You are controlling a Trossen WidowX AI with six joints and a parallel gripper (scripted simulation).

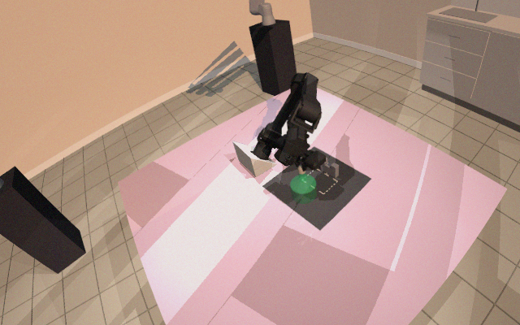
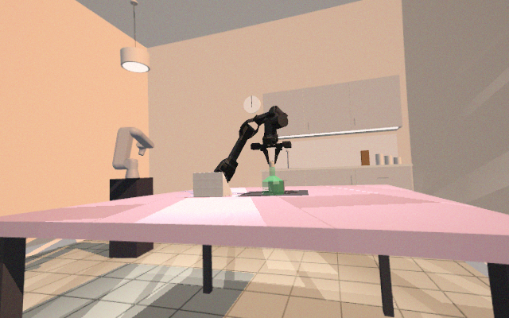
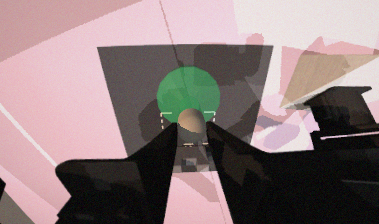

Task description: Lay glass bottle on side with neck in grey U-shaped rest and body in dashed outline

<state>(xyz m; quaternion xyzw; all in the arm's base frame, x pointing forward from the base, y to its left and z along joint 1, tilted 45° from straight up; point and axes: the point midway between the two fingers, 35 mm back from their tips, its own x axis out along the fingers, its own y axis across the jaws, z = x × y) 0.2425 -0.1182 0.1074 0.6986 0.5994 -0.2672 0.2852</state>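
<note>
The green glass bottle is 50 mm below my gripper tip. From my gripper tip the other things lie so: dark mat: 80 mm to the left, 140 mm below.
</note>
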